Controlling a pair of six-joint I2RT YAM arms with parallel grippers.
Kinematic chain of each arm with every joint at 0, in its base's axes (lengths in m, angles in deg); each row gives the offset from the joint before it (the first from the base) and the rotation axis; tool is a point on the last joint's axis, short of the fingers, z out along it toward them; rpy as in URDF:
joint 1: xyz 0 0 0.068 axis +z
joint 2: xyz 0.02 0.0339 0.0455 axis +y
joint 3: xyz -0.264 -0.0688 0 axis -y
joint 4: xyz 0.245 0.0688 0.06 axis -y
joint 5: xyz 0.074 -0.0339 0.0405 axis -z
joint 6: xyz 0.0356 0 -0.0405 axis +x
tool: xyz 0 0 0 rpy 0 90 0
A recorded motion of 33 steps. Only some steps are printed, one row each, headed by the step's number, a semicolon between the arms.
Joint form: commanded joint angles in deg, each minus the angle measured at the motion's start. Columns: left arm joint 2, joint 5, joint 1, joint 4, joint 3, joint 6; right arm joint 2, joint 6, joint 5, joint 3, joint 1, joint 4.
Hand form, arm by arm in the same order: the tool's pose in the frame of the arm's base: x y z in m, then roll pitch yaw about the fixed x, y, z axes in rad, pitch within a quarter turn. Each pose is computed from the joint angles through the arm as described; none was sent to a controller.
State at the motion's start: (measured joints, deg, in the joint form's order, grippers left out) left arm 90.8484 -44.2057 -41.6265 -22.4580 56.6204 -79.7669; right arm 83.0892 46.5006 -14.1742 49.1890 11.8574 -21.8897
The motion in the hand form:
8: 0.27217 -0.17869 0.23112 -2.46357 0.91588 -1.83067; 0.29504 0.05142 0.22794 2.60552 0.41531 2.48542
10: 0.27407 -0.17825 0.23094 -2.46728 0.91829 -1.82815; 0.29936 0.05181 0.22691 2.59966 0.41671 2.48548
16: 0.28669 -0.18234 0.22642 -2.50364 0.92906 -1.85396; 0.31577 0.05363 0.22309 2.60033 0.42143 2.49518
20: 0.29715 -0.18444 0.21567 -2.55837 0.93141 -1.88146; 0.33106 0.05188 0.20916 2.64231 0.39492 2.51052
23: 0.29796 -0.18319 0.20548 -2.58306 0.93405 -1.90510; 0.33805 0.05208 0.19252 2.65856 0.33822 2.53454
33: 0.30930 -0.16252 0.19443 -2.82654 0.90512 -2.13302; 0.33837 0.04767 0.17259 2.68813 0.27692 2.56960
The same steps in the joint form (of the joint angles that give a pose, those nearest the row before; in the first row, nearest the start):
8: 0.82 -10.55 3.22 -3.30 5.52 4.35; -0.12 -4.40 8.64 6.00 -2.63 -2.55
10: 1.17 -10.64 3.48 -3.47 5.87 4.36; 0.84 -4.49 8.38 6.53 -2.72 -1.84
16: 4.32 -10.37 4.27 -3.38 8.33 5.32; 4.71 -5.19 8.11 9.17 -2.89 -0.53
20: 7.67 -10.02 5.06 -4.17 10.09 4.63; 9.54 -5.98 8.12 11.44 -3.59 -0.70
23: 8.47 -9.67 5.33 -2.33 8.69 5.23; 13.06 -6.24 6.00 11.98 -3.95 -0.70
33: 9.61 -4.13 9.54 -4.34 8.58 11.47; 15.79 -7.83 3.81 11.10 -4.91 -1.05

